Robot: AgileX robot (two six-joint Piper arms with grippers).
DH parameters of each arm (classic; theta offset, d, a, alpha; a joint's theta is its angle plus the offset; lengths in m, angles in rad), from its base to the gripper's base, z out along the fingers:
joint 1: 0 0.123 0 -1.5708
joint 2: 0.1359 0 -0.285 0
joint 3: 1.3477 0 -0.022 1.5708
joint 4: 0 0.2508 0 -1.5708
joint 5: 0 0 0.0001 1.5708
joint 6: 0 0.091 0 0
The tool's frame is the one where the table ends.
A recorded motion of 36 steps. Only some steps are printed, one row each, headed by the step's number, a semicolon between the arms.
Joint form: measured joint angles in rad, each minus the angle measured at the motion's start. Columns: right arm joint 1, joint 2, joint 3, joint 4, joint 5, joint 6; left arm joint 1, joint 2, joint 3, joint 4, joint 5, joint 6.
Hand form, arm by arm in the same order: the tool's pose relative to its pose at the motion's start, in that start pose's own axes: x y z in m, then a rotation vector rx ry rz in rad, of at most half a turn. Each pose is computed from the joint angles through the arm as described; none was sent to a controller.
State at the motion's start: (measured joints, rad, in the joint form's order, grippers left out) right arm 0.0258 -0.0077 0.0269 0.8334 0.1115 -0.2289; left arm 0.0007 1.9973 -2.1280 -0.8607 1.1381 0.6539
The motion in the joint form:
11: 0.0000 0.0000 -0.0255 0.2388 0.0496 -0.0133; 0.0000 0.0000 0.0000 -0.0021 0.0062 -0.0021
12: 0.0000 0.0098 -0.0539 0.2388 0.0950 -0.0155; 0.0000 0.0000 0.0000 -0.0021 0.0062 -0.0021
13: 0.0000 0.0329 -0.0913 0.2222 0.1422 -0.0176; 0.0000 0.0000 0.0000 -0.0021 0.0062 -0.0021
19: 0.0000 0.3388 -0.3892 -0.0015 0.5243 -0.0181; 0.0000 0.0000 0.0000 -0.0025 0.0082 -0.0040
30: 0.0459 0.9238 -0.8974 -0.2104 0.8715 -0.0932; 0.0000 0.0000 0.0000 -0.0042 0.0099 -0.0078
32: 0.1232 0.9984 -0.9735 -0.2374 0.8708 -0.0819; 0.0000 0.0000 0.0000 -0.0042 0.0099 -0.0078
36: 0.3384 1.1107 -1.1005 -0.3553 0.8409 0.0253; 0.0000 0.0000 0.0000 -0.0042 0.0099 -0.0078
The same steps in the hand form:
11: -0.0039 0.0093 -0.0013 -0.0597 0.0212 0.2205; 0.0003 -0.0005 0.0000 0.0053 0.0038 -0.0030
12: -0.0076 0.0162 -0.0021 -0.0875 0.0498 0.2146; 0.0003 -0.0005 0.0000 0.0053 0.0038 -0.0030
13: -0.0129 0.0242 -0.0024 -0.1098 0.0838 0.1924; 0.0003 -0.0005 0.0000 0.0053 0.0038 -0.0030
19: -0.0462 0.0698 0.0142 -0.1491 0.4684 -0.0329; 0.0005 -0.0006 0.0000 0.0068 0.0051 -0.0050
30: -0.1007 0.1122 0.1045 -0.1565 0.9121 -0.2793; 0.0005 -0.0008 0.0000 0.0090 0.0056 -0.0095
32: -0.1018 0.1269 0.1201 -0.2036 0.9479 -0.3214; 0.0005 -0.0008 0.0000 0.0090 0.0056 -0.0095
36: -0.0921 0.1652 0.1387 -0.2835 1.0044 -0.4143; 0.0005 -0.0008 0.0000 0.0090 0.0056 -0.0095

